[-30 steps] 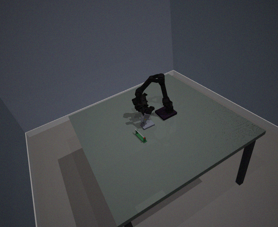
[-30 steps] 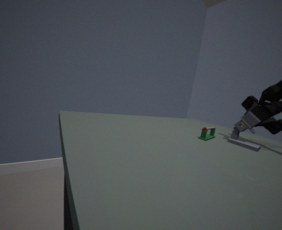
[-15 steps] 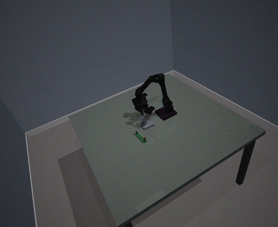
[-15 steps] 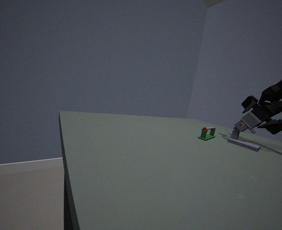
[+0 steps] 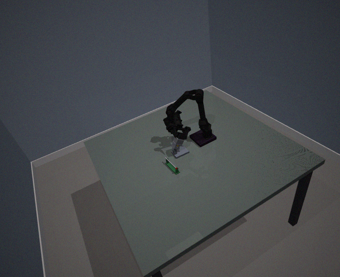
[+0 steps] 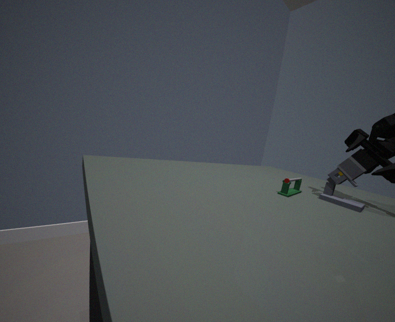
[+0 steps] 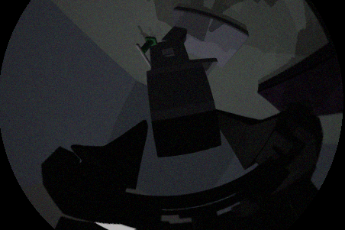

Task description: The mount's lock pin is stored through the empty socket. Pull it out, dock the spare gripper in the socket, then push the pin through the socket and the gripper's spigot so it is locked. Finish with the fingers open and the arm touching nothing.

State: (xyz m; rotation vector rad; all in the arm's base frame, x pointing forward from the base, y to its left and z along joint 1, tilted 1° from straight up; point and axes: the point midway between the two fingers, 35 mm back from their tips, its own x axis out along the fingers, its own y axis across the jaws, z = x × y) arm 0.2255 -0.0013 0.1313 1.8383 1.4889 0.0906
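Right now the spare gripper is 2 cm to the right of my gripper tip, 2 cm below it and 1 cm ahead of it. Round my gripper tip: green cradle: 14 cm ahead, 12 cm below, 9 cm to the left; then grey mount: 9 cm below, 3 cm ahead, 1 cm to the right.
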